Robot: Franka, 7 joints.
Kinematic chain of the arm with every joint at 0, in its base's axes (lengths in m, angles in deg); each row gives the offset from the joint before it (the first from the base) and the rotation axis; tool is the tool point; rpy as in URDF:
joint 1: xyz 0 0 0.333 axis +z
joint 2: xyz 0 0 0 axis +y
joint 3: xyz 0 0 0.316 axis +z
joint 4: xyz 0.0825 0 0 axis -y
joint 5: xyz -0.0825 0 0.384 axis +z
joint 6: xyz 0 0 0 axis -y
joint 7: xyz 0.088 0 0 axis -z
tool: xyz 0 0 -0.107 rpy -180 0 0
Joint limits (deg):
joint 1: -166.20..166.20
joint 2: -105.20..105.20
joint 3: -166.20..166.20
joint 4: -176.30..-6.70
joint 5: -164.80..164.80
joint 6: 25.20..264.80
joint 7: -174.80..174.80
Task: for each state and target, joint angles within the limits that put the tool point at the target. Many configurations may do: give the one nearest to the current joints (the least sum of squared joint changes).
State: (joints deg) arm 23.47 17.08 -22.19 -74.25 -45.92 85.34 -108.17
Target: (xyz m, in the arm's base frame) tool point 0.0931 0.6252 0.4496
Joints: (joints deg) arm 71.22 20.94 18.96 -87.20 -37.15 86.00 -108.17
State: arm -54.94 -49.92 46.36 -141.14 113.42 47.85 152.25
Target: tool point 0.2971 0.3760 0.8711
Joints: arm -59.96 -46.64 48.01 -87.96 130.79 72.31 152.25
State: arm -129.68 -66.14 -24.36 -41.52 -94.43 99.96 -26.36
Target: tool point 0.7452 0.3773 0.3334
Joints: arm -162.32 -96.81 -25.39 -18.02 -99.31 105.68 -26.36
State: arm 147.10 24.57 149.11 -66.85 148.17 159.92 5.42
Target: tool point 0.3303 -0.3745 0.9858
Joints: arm 154.27 -3.40 156.37 -53.80 147.81 147.64 5.42
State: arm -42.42 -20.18 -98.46 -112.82 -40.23 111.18 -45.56
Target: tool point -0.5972 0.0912 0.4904
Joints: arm -64.50 -13.84 -115.22 -102.49 -42.60 107.46 -45.56
